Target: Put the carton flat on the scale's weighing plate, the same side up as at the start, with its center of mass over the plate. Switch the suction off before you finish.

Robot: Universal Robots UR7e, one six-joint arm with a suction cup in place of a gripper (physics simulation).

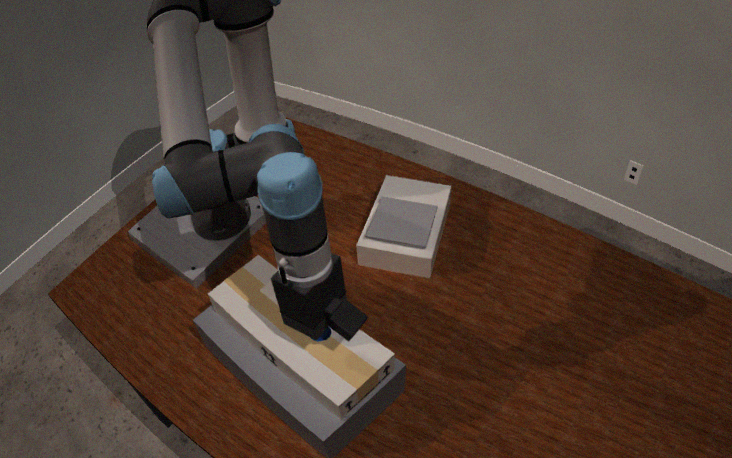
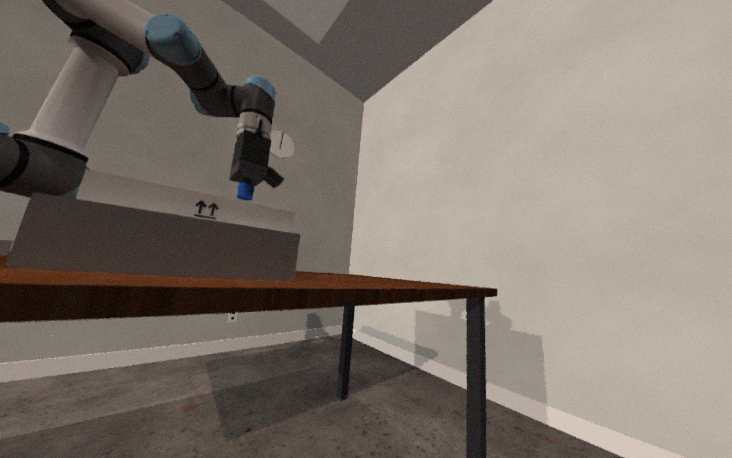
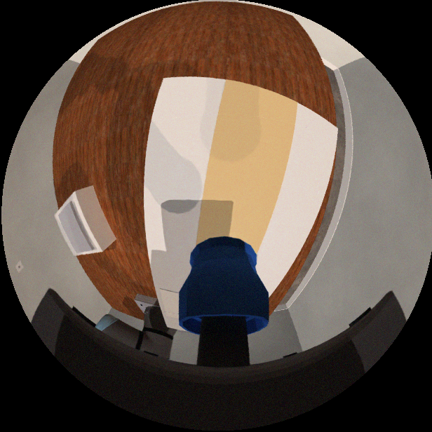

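The long white carton with a tan tape stripe lies flat on a grey block. Up arrows on its side point upward. My gripper, a blue suction cup, is open, with suction off and nothing held. It points down over the carton's top, on or beside the tape, very close to the surface. Whether it touches is unclear. The white scale stands apart from the carton, with its grey weighing plate bare.
The arm's base plate is bolted to the wooden table near the carton's far left end. The scale stands toward the back wall. The grey block lies near the table's front edge.
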